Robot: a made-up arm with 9 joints. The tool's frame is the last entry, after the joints. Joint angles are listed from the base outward.
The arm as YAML. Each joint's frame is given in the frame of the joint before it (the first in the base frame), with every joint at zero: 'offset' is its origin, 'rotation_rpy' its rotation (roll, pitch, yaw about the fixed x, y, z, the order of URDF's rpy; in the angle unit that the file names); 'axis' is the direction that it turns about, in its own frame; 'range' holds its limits. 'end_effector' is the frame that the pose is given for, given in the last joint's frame.
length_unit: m
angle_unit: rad
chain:
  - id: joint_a
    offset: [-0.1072, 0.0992, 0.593]
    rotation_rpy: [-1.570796, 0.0, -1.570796]
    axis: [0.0, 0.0, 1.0]
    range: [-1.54, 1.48]
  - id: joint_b
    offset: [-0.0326, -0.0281, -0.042]
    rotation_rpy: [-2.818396, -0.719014, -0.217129]
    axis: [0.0, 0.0, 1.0]
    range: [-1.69, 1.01]
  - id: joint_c
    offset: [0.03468, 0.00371, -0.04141]
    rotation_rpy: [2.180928, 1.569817, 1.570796]
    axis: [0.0, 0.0, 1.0]
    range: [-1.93, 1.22]
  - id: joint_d
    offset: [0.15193, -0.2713, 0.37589]
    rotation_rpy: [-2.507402, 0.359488, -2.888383]
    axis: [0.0, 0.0, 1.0]
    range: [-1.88, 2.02]
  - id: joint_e
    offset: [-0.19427, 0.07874, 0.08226]
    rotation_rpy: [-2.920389, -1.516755, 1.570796]
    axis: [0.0, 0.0, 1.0]
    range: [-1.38, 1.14]
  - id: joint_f
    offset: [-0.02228, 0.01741, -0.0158]
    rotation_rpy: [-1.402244, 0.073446, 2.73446]
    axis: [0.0, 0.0, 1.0]
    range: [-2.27, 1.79]
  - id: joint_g
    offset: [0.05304, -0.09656, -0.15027]
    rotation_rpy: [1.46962, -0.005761, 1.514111]
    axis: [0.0, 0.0, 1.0]
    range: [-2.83, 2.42]
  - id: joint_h
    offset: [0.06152, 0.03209, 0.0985]
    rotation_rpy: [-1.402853, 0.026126, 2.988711]
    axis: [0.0, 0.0, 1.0]
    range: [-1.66, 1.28]
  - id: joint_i
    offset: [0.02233, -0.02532, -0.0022]
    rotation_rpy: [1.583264, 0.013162, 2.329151]
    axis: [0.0, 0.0, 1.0]
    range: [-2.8, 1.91]
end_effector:
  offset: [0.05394, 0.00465, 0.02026]
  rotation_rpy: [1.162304, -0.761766, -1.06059]
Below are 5 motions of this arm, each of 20 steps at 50 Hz.
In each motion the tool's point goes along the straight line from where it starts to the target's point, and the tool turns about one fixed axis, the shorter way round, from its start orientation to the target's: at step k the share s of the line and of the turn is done. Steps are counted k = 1, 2, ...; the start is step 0. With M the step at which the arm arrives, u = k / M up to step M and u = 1 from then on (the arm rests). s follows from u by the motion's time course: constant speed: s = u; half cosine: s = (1 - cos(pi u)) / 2; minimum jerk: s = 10 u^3 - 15 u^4 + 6 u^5.
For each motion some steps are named. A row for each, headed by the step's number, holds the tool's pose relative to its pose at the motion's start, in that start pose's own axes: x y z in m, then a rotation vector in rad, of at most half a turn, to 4 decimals.
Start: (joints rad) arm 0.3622 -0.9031 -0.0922 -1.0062 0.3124 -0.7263 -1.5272 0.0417 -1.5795
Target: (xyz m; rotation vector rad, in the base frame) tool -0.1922 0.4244 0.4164 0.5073 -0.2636 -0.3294
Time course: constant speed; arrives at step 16
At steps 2, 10, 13, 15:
2: -0.0037 0.0111 0.0038 -0.0143 -0.0387 -0.0415
10: -0.0186 0.0556 0.0191 -0.0714 -0.1933 -0.2073
13: -0.0242 0.0723 0.0248 -0.0929 -0.2512 -0.2695
15: -0.0279 0.0834 0.0286 -0.1072 -0.2899 -0.3110

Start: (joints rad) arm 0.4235 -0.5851 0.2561 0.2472 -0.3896 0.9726 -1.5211 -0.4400 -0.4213
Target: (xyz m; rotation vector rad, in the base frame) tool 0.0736 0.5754 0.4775 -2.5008 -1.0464 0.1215
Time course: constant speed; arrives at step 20
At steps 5, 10, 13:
5: 0.0145 -0.0077 -0.0039 0.1120 -0.0198 -0.0504
10: 0.0291 -0.0153 -0.0078 0.2239 -0.0395 -0.1007
13: 0.0378 -0.0199 -0.0101 0.2911 -0.0514 -0.1310

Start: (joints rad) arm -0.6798 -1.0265 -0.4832 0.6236 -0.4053 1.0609 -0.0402 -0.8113 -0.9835
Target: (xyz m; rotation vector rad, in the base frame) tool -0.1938 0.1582 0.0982 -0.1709 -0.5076 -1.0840
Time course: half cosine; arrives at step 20
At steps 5, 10, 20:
5: 0.0012 0.0111 -0.0048 -0.0898 -0.1350 0.0150
10: 0.0040 0.0379 -0.0162 -0.3067 -0.4610 0.0513
20: 0.0079 0.0758 -0.0325 -0.6134 -0.9220 0.1026

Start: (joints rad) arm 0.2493 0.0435 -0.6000 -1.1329 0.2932 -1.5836 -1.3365 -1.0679 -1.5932
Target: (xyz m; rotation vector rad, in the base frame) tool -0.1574 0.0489 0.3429 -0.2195 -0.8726 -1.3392
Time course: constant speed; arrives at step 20
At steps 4, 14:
4: -0.0015 -0.0050 0.0054 -0.0496 0.0469 -0.0511
14: -0.0051 -0.0177 0.0189 -0.1737 0.1642 -0.1788

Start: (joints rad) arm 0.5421 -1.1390 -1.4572 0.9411 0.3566 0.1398 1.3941 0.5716 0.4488
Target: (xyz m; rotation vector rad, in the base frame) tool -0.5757 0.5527 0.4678 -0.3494 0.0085 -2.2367
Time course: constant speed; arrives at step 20
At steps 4, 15, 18, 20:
4: 0.0570 0.0114 0.0172 -0.0259 0.0538 0.1949
15: 0.2137 0.0426 0.0646 -0.0972 0.2017 0.7307
18: 0.2564 0.0511 0.0776 -0.1166 0.2420 0.8768
20: 0.2849 0.0568 0.0862 -0.1296 0.2689 0.9743

